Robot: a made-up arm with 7 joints. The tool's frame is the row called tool. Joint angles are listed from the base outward.
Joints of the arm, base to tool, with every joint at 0 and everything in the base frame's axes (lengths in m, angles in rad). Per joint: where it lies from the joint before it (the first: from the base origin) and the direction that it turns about. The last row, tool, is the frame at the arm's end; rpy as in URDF.
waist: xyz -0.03 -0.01 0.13 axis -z
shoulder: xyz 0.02 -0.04 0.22 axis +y
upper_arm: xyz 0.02 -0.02 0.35 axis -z
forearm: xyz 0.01 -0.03 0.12 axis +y
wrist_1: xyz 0 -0.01 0.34 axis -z
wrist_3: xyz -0.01 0 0.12 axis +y
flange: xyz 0 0.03 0.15 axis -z
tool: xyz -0.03 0.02 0.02 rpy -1.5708 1.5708 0
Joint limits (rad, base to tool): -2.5..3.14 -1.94..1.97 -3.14..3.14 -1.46..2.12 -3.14..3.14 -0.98..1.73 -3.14..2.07
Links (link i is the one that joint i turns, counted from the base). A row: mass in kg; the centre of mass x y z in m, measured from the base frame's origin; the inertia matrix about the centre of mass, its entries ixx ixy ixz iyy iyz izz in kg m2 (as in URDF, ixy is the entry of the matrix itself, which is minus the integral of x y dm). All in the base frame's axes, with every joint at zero. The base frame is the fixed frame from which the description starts. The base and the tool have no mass.
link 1: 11; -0.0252 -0.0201 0.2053; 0.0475 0.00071 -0.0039 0.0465 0.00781 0.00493
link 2: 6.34; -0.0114 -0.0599 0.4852; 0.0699 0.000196 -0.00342 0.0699 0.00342 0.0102
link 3: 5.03; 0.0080 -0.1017 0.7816; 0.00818 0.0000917 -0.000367 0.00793 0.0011 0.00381
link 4: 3.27; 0.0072 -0.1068 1.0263; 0.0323 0 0 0.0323 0.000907 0.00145
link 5: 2.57; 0.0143 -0.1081 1.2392; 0.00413 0 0.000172 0.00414 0 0.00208
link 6: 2.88; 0.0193 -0.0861 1.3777; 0.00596 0 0 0.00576 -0.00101 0.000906
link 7: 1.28; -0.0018 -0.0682 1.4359; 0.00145 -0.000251 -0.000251 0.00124 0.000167 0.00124
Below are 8 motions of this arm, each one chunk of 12 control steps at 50 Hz.
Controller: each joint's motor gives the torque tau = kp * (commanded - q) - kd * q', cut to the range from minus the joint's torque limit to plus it. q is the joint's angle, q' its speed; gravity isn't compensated. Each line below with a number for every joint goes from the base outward.
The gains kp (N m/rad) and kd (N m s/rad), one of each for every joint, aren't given. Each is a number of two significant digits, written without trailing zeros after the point. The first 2 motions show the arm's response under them.
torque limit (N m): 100 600 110 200 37 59 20
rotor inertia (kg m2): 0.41 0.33 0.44 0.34 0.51 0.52 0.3
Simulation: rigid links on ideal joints. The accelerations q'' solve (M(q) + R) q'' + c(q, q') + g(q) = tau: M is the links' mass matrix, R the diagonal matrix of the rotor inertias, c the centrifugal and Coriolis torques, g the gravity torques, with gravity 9.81 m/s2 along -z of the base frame. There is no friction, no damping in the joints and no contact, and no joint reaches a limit. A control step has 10 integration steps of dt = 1/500 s. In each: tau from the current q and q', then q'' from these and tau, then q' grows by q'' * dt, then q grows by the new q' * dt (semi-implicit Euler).
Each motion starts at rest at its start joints. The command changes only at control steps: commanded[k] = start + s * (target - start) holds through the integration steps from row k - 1 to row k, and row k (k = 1, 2, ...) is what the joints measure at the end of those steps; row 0 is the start. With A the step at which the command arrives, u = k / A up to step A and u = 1 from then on. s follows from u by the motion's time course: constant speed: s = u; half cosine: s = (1 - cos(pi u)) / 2; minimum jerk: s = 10 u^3 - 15 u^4 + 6 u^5; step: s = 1 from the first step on.
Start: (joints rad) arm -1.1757 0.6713 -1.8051 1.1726 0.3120 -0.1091 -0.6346
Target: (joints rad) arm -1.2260 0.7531 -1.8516 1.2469 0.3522 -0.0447 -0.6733
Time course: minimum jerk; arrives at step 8
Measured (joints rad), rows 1 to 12:
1: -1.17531 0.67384 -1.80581 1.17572 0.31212 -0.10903 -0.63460
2: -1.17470 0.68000 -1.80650 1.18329 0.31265 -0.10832 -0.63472
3: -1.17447 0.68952 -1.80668 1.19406 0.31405 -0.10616 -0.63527
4: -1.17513 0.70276 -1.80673 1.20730 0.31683 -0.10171 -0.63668
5: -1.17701 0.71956 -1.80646 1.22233 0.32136 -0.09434 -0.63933
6: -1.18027 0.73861 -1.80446 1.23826 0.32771 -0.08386 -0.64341
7: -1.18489 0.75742 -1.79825 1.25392 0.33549 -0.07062 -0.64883
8: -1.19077 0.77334 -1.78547 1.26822 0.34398 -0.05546 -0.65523
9: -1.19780 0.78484 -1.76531 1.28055 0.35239 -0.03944 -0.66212
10: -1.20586 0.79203 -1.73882 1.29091 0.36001 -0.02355 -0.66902
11: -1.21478 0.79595 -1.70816 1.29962 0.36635 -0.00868 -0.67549
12: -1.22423 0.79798 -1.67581 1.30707 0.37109 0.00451 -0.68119
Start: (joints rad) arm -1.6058 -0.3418 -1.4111 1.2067 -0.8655 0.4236 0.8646
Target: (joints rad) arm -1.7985 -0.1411 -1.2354 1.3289 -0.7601 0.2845 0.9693
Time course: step
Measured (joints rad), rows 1 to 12:
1: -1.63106 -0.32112 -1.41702 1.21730 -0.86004 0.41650 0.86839
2: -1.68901 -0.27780 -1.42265 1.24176 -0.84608 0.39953 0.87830
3: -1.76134 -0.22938 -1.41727 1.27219 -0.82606 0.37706 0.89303
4: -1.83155 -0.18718 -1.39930 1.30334 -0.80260 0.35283 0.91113
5: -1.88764 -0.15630 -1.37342 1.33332 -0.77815 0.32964 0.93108
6: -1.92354 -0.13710 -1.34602 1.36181 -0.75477 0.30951 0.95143
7: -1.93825 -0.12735 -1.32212 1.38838 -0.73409 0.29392 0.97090
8: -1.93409 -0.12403 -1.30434 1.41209 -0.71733 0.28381 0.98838
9: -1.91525 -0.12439 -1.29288 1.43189 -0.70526 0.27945 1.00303
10: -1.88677 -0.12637 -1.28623 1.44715 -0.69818 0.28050 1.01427
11: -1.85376 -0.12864 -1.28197 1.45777 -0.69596 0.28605 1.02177
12: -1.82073 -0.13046 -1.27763 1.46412 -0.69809 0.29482 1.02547
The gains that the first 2 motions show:
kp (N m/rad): 230 1600 170 420 130 120 51
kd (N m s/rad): 8.1 63 4.7 23 3.9 3.9 1.8
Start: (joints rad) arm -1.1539 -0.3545 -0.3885 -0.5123 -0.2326 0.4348 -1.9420
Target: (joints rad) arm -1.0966 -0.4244 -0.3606 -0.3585 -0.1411 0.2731 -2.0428
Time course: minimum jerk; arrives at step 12
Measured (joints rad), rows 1 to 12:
1: -1.15425 -0.35509 -0.38797 -0.51409 -0.23262 0.43538 -1.94206
2: -1.15544 -0.35721 -0.38667 -0.51775 -0.23260 0.43643 -1.94230
3: -1.15759 -0.36148 -0.38490 -0.52127 -0.23220 0.43676 -1.94300
4: -1.16058 -0.36835 -0.38292 -0.52282 -0.23084 0.43486 -1.94460
5: -1.16404 -0.37798 -0.38095 -0.52113 -0.22781 0.42912 -1.94767
6: -1.16737 -0.39013 -0.37901 -0.51567 -0.22244 0.41818 -1.95277
7: -1.16984 -0.40411 -0.37698 -0.50680 -0.21429 0.40119 -1.96030
8: -1.17078 -0.41895 -0.37457 -0.49562 -0.20332 0.37805 -1.97042
9: -1.16963 -0.43350 -0.37143 -0.48375 -0.18994 0.34958 -1.98294
10: -1.16602 -0.44664 -0.36728 -0.47295 -0.17506 0.31740 -1.99730
11: -1.15986 -0.45748 -0.36196 -0.46473 -0.15991 0.28380 -2.01265
12: -1.15137 -0.46562 -0.35555 -0.45986 -0.14587 0.25131 -2.02797

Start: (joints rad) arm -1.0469 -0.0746 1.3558 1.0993 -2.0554 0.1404 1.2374
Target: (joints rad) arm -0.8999 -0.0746 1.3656 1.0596 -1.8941 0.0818 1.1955
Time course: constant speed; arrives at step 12
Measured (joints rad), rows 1 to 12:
1: -1.04640 -0.07478 1.35559 1.10233 -2.05468 0.14040 1.23729
2: -1.04439 -0.07482 1.35499 1.10981 -2.05215 0.13996 1.23688
3: -1.04031 -0.07438 1.35390 1.12021 -2.04706 0.13846 1.23599
4: -1.03424 -0.07346 1.35230 1.13212 -2.03901 0.13544 1.23452
5: -1.02652 -0.07225 1.35027 1.14430 -2.02792 0.13070 1.23241
6: -1.01758 -0.07095 1.34796 1.15575 -2.01402 0.12424 1.22963
7: -1.00779 -0.06973 1.34557 1.16570 -1.99777 0.11629 1.22624
8: -0.99740 -0.06867 1.34330 1.17363 -1.97978 0.10723 1.22229
9: -0.98657 -0.06784 1.34136 1.17921 -1.96075 0.09756 1.21788
10: -0.97537 -0.06724 1.33989 1.18234 -1.94136 0.08779 1.21315
11: -0.96382 -0.06686 1.33903 1.18309 -1.92225 0.07841 1.20820
12: -0.95187 -0.06669 1.33883 1.18164 -1.90392 0.06986 1.20316

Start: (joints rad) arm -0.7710 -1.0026 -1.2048 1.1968 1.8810 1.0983 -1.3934
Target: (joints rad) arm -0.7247 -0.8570 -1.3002 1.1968 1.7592 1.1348 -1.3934
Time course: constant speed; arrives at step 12
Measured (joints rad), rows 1 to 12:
1: -0.77166 -1.00407 -1.20621 1.19938 1.88031 1.09905 -1.39342
2: -0.77345 -1.00583 -1.21258 1.20427 1.87797 1.10138 -1.39347
3: -0.77625 -1.00531 -1.22624 1.20906 1.87351 1.10539 -1.39354
4: -0.77969 -1.00149 -1.24765 1.21279 1.86669 1.11073 -1.39364
5: -0.78318 -0.99444 -1.27587 1.21544 1.85751 1.11684 -1.39374
6: -0.78606 -0.98490 -1.30922 1.21742 1.84611 1.12300 -1.39384
7: -0.78773 -0.97384 -1.34574 1.21922 1.83279 1.12858 -1.39391
8: -0.78773 -0.96217 -1.38354 1.22122 1.81795 1.13305 -1.39394
9: -0.78584 -0.95057 -1.42106 1.22359 1.80203 1.13608 -1.39391
10: -0.78207 -0.93941 -1.45713 1.22641 1.78554 1.13754 -1.39381
11: -0.77658 -0.92878 -1.49093 1.22963 1.76893 1.13746 -1.39362
12: -0.76967 -0.91858 -1.52196 1.23318 1.75262 1.13603 -1.39334

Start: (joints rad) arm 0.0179 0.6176 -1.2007 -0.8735 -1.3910 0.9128 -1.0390
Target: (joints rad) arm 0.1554 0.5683 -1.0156 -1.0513 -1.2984 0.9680 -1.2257
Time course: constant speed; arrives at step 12
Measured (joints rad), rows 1 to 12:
1: 0.01748 0.61972 -1.19962 -0.87730 -1.39061 0.91371 -1.03959
2: 0.01645 0.62416 -1.19858 -0.88657 -1.38929 0.91625 -1.04166
3: 0.01507 0.62906 -1.19962 -0.89970 -1.38670 0.92026 -1.04590
4: 0.01372 0.63321 -1.20373 -0.91528 -1.38268 0.92545 -1.05276
5: 0.01284 0.63598 -1.21082 -0.93227 -1.37725 0.93144 -1.06251
6: 0.01287 0.63724 -1.22008 -0.94994 -1.37057 0.93780 -1.07516
7: 0.01420 0.63717 -1.23027 -0.96787 -1.36288 0.94408 -1.09057
8: 0.01706 0.63609 -1.24003 -0.98581 -1.35445 0.94991 -1.10842
9: 0.02163 0.63431 -1.24816 -1.00362 -1.34557 0.95501 -1.12829
10: 0.02793 0.63206 -1.25370 -1.02126 -1.33651 0.95921 -1.14966
11: 0.03594 0.62946 -1.25596 -1.03869 -1.32747 0.96246 -1.17199
12: 0.04558 0.62654 -1.25460 -1.05591 -1.31861 0.96482 -1.19473

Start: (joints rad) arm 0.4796 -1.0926 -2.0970 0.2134 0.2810 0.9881 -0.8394
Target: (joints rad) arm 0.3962 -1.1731 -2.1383 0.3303 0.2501 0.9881 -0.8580
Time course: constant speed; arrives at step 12
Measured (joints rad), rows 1 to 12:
1: 0.47916 -1.09509 -2.09627 0.21448 0.28117 0.98853 -0.83951
2: 0.47766 -1.10150 -2.09532 0.21830 0.28139 0.98954 -0.83983
3: 0.47487 -1.11102 -2.09566 0.22546 0.28129 0.99092 -0.84041
4: 0.47091 -1.12290 -2.09866 0.23590 0.28048 0.99250 -0.84123
5: 0.46602 -1.13644 -2.10536 0.24911 0.27864 0.99413 -0.84228
6: 0.46055 -1.15099 -2.11630 0.26443 0.27554 0.99573 -0.84352
7: 0.45480 -1.16599 -2.13150 0.28119 0.27107 0.99719 -0.84491
8: 0.44904 -1.18098 -2.15047 0.29883 0.26528 0.99844 -0.84639
9: 0.44341 -1.19560 -2.17231 0.31688 0.25831 0.99946 -0.84792
10: 0.43798 -1.20963 -2.19587 0.33502 0.25044 1.00022 -0.84945
11: 0.43272 -1.22292 -2.21986 0.35296 0.24203 1.00074 -0.85097
12: 0.42755 -1.23541 -2.24303 0.37052 0.23348 1.00106 -0.85243

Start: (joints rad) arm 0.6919 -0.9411 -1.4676 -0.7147 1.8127 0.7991 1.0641
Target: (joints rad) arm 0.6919 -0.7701 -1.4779 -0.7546 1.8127 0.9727 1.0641
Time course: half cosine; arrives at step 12
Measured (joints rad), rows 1 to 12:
1: 0.69203 -0.94320 -1.46781 -0.71647 1.81277 0.79997 1.06416
2: 0.69261 -0.94735 -1.46545 -0.72090 1.81295 0.80233 1.06430
3: 0.69404 -0.95095 -1.45653 -0.72744 1.81319 0.80625 1.06444
4: 0.69662 -0.95180 -1.43854 -0.73570 1.81346 0.81194 1.06452
5: 0.70035 -0.94849 -1.41092 -0.74542 1.81384 0.81974 1.06451
6: 0.70498 -0.94052 -1.37515 -0.75645 1.81449 0.82999 1.06437
7: 0.71009 -0.92827 -1.33429 -0.76855 1.81561 0.84294 1.06412
8: 0.71524 -0.91281 -1.29244 -0.78131 1.81740 0.85864 1.06378
9: 0.72005 -0.89564 -1.25389 -0.79406 1.82001 0.87688 1.06340
10: 0.72429 -0.87842 -1.22256 -0.80594 1.82346 0.89709 1.06303
11: 0.72782 -0.86273 -1.20149 -0.81604 1.82762 0.91838 1.06272
12: 0.73044 -0.84989 -1.19257 -0.82355 1.83224 0.93958 1.06251

